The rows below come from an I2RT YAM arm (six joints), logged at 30 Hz.
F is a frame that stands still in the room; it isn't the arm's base.
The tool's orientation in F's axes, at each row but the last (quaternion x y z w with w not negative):
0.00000 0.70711 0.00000 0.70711
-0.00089 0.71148 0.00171 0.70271
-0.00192 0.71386 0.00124 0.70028
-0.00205 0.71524 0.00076 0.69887
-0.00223 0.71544 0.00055 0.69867
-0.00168 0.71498 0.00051 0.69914
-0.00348 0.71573 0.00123 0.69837
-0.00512 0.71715 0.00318 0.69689
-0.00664 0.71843 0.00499 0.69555
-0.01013 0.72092 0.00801 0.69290
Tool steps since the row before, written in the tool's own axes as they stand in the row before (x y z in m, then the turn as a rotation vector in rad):
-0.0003 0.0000 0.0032 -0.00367 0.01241 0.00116
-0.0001 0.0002 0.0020 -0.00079 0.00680 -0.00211
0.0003 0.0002 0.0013 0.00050 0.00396 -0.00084
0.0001 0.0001 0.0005 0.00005 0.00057 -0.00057
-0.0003 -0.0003 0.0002 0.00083 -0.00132 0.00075
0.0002 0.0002 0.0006 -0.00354 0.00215 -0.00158
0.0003 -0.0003 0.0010 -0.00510 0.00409 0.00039
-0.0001 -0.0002 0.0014 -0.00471 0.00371 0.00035
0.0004 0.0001 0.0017 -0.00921 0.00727 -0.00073
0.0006 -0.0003 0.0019 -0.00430 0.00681 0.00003
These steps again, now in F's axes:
0.0032 0.0000 0.0003 0.00116 0.01241 0.00367
0.0020 0.0002 0.0001 -0.00212 0.00679 0.00082
0.0013 0.0002 -0.0003 -0.00087 0.00396 -0.00049
0.0005 0.0001 -0.0001 -0.00057 0.00057 -0.00004
0.0002 -0.0003 0.0003 0.00074 -0.00132 -0.00084
0.0006 0.0002 -0.0002 -0.00151 0.00215 0.00357
0.0010 -0.0003 -0.0003 0.00049 0.00411 0.00508
0.0014 -0.0002 0.0001 0.00044 0.00373 0.00469
0.0017 0.0001 -0.0005 -0.00055 0.00728 0.00921
0.0019 -0.0003 -0.0007 0.00003 0.00682 0.00428

